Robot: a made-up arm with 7 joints.
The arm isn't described. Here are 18 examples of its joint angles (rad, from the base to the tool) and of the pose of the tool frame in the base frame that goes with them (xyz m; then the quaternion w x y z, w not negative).
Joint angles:
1: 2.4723 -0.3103 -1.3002 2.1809 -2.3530 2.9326 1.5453
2: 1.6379 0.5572 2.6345 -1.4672 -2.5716 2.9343 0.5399
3: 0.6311 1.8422 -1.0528 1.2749 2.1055 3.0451 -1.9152
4: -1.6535 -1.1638 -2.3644 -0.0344 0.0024 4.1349 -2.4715
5: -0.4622 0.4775 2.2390 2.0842 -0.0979 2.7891 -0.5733
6: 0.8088 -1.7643 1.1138 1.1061 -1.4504 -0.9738 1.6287
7: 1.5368 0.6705 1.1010 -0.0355 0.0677 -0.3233 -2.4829
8: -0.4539 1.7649 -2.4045 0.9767 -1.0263 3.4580 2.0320
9: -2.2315 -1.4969 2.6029 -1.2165 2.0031 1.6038 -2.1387
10: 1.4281 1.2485 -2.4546 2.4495 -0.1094 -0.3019 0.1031
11: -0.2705 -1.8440 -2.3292 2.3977 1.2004 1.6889 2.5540
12: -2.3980 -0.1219 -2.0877 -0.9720 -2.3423 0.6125 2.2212
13: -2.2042 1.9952 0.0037 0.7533 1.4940 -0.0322 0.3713
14: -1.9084 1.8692 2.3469 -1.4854 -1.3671 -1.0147 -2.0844
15: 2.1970 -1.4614 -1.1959 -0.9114 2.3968 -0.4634 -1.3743
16: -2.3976 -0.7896 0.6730 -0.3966 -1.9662 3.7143 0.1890
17: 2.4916 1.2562 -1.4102 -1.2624 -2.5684 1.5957 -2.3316
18: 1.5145 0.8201 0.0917 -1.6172 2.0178 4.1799 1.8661
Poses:
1: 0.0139 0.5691 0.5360 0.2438 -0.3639 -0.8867 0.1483
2: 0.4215 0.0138 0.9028 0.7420 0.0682 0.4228 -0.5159
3: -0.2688 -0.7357 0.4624 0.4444 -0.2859 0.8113 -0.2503
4: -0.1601 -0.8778 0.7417 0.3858 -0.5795 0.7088 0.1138
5: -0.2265 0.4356 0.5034 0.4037 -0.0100 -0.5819 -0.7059
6: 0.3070 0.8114 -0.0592 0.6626 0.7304 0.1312 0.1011
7: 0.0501 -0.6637 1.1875 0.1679 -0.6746 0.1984 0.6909
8: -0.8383 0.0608 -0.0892 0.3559 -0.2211 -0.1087 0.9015
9: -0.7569 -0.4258 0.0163 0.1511 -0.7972 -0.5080 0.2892
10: 0.2837 -0.2113 0.0283 0.6088 -0.5025 0.0315 0.6130
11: 0.0896 -0.3465 0.5385 0.0554 -0.3241 -0.1698 0.9290
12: -0.1591 -0.5215 1.0486 0.6004 0.1991 0.7255 -0.2713
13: 0.5975 0.8189 0.3741 0.5112 0.6833 0.0608 0.5177
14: -0.2360 0.6690 0.5427 0.6183 0.3462 0.7037 0.0516
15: -0.8155 0.4784 0.4164 0.2441 0.6938 -0.5773 0.3545
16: -0.4561 -0.1717 1.1146 0.6304 0.4012 0.6636 0.0361
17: 0.2167 -0.7002 0.6151 0.4590 0.6089 0.3806 -0.5232
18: -0.0770 -0.6945 0.3328 0.5544 -0.2907 -0.0466 -0.7785
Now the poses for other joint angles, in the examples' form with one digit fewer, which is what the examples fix.
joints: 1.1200 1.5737 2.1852 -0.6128 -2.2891 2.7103 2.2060
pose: -0.003 -0.941 0.354 0.383 0.888 -0.253 0.038
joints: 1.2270 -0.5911 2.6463 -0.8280 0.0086 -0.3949 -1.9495
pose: 0.503 0.677 0.874 0.817 0.266 -0.178 -0.479
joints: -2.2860 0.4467 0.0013 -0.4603 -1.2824 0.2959 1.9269
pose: 0.463 0.571 1.060 0.412 -0.531 0.144 0.726
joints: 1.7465 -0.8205 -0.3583 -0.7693 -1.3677 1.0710 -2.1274
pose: -0.239 0.304 1.164 0.839 0.023 0.127 0.528
